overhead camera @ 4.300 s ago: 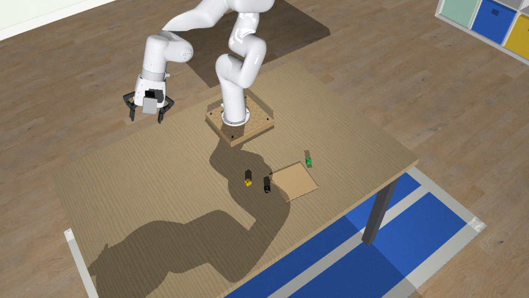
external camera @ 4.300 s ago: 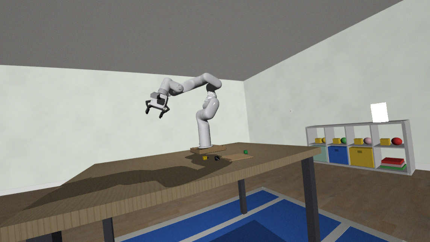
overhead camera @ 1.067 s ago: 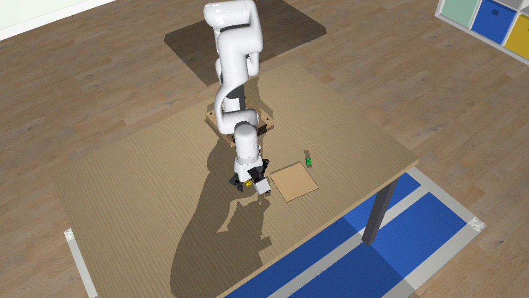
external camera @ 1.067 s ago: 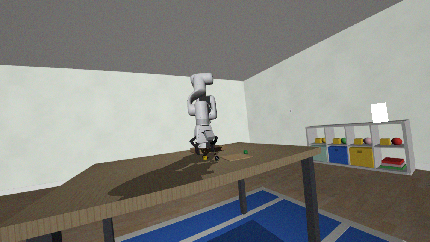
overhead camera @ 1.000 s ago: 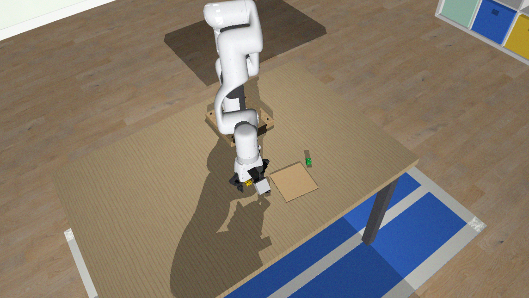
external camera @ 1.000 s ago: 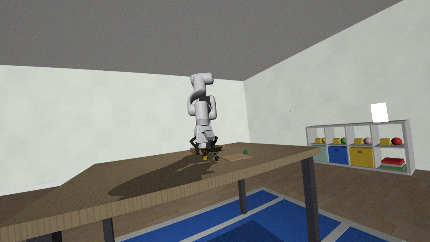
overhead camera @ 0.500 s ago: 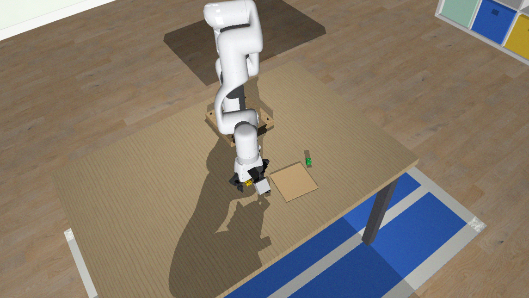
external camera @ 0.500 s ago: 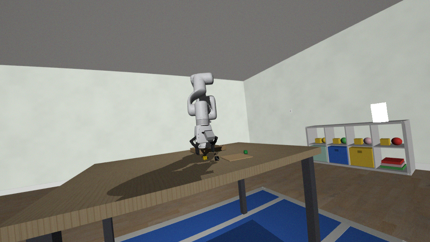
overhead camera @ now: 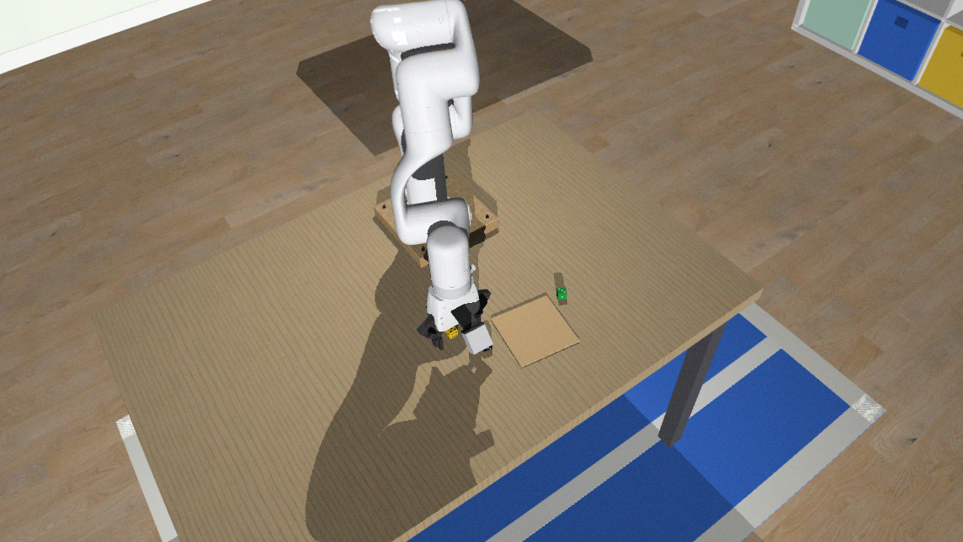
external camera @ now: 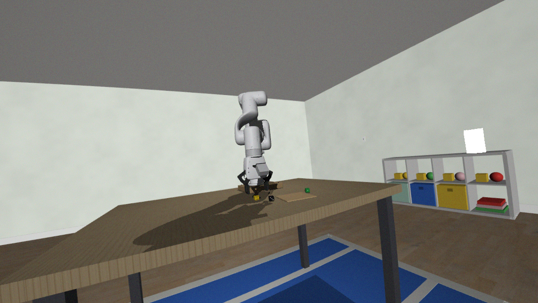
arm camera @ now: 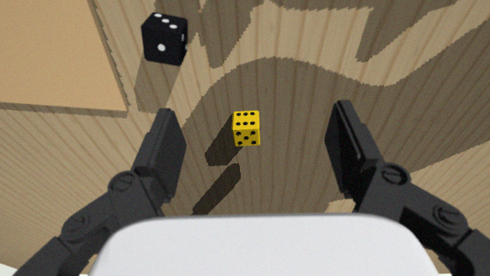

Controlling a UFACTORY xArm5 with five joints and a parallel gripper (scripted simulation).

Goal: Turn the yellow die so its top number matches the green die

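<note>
Now: the yellow die 30 mm behind my hand, 10 mm to the left of it and 40 mm below it. The rest, counted from my hand: tan mat: 80 mm ahead, 150 mm to the left, 50 mm below; green die: 60 mm ahead, 260 mm to the left, 40 mm below; black die: 40 mm ahead, 40 mm to the left, 40 mm below.
</note>
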